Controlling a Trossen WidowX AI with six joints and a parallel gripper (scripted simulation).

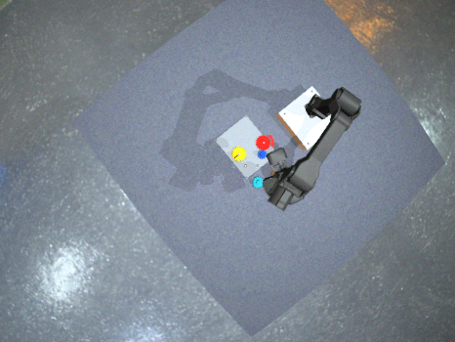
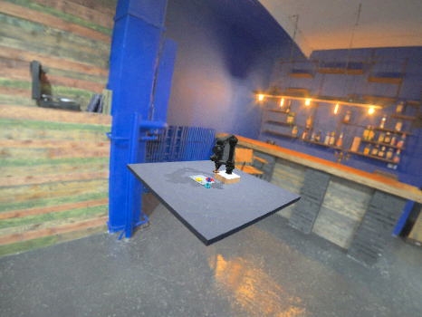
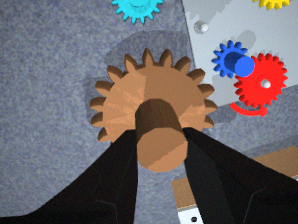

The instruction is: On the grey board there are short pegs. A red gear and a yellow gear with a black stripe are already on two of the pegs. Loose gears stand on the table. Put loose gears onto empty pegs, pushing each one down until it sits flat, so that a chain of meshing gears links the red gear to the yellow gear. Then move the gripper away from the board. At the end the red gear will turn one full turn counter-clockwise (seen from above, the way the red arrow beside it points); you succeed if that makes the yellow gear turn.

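My gripper tip is 100 mm to the left of the blue gear and 140 mm above it. Also, from my gripper tip: orange gear (10 mm below); then cyan gear (70 mm ahead, 150 mm below); then red gear (30 mm behind, 140 mm to the right, 150 mm below).
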